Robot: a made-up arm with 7 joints. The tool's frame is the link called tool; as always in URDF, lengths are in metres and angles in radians. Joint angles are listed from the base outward.
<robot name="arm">
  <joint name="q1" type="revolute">
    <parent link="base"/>
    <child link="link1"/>
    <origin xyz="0 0 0.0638" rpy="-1.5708 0 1.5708"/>
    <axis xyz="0 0 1"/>
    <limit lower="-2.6" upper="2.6"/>
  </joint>
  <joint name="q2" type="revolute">
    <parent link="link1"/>
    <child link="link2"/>
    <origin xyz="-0.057 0.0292 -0.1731" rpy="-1.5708 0 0"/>
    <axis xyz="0 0 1"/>
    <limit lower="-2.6" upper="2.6"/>
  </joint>
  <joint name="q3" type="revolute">
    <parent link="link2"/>
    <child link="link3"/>
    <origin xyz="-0.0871 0.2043 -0.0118" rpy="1.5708 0 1.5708"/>
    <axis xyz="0 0 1"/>
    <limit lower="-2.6" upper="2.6"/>
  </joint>
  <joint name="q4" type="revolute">
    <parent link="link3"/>
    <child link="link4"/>
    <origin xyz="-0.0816 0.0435 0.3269"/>
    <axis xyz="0 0 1"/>
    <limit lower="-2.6" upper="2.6"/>
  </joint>
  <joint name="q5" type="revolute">
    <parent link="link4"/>
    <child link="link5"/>
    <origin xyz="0.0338 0.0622 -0.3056" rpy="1.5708 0 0"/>
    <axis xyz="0 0 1"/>
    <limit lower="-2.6" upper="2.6"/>
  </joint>
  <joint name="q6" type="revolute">
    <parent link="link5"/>
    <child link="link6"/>
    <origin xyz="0.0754 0.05 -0.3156" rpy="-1.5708 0 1.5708"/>
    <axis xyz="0 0 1"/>
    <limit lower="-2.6" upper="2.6"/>
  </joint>
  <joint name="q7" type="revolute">
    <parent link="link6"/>
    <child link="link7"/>
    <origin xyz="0.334 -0.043 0.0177" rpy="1.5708 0 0"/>
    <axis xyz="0 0 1"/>
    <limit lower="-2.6" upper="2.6"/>
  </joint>
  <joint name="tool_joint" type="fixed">
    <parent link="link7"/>
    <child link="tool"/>
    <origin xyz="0.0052 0.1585 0.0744" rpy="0 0 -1.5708"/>
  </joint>
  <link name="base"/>
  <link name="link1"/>
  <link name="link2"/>
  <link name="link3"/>
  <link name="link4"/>
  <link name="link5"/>
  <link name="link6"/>
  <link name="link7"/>
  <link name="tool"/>
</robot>
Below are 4 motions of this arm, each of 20 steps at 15 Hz.
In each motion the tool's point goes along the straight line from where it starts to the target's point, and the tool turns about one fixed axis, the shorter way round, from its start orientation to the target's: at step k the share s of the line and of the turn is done. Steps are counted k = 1, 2, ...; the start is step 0. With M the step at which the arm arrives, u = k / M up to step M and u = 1 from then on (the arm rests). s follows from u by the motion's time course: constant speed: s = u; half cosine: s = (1 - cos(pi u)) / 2; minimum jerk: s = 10 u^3 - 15 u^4 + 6 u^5.
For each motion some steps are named. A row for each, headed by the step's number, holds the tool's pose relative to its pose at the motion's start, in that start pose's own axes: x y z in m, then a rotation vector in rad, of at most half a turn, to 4 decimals.
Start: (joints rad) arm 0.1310 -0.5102 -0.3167 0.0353 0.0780 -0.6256 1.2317
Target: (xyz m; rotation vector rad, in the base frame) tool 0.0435 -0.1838 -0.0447 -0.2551 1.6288 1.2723
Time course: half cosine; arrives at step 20
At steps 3, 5, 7, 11, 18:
3: -0.0028 0.0186 0.0118 0.0588 0.0837 -0.0281
5: -0.0075 0.0500 0.0316 0.1580 0.2249 -0.0755
7: -0.0139 0.0932 0.0590 0.2945 0.4193 -0.1407
11: -0.0295 0.1975 0.1249 0.6238 0.8882 -0.2981
18: -0.0498 0.3331 0.2107 1.0524 1.4984 -0.5029

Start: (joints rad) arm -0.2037 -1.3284 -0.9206 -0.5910 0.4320 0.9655 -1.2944
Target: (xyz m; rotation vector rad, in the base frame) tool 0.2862 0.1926 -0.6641 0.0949 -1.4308 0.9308
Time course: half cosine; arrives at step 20
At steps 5, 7, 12, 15, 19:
5: 0.0727 -0.1189 0.0427 0.0091 0.1062 0.2329
7: 0.1356 -0.2216 0.0796 0.0170 0.1980 0.4342
12: 0.3250 -0.5312 0.1909 0.0407 0.4746 1.0409
15: 0.4239 -0.6928 0.2489 0.0531 0.6190 1.3575
19: 0.4936 -0.8066 0.2898 0.0618 0.7207 1.5806

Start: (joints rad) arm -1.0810 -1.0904 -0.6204 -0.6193 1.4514 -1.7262 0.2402
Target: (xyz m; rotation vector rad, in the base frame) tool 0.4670 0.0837 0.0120 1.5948 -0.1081 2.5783
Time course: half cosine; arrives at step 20
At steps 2, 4, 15, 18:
2: -0.0014 0.0019 -0.0032 0.0124 -0.0160 -0.0094
4: -0.0056 0.0076 -0.0124 0.0485 -0.0626 -0.0365
15: -0.0501 0.0676 -0.1106 0.4332 -0.5596 -0.3262
18: -0.0572 0.0773 -0.1264 0.4951 -0.6396 -0.3728

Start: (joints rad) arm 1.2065 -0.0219 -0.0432 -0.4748 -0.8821 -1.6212 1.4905
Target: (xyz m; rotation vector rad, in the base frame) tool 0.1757 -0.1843 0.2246 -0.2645 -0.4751 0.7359
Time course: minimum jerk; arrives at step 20
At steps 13, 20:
13: 0.1717 0.0711 0.0774 0.0550 0.6610 -0.6365
20: 0.2244 0.0929 0.1012 0.0719 0.8642 -0.8322

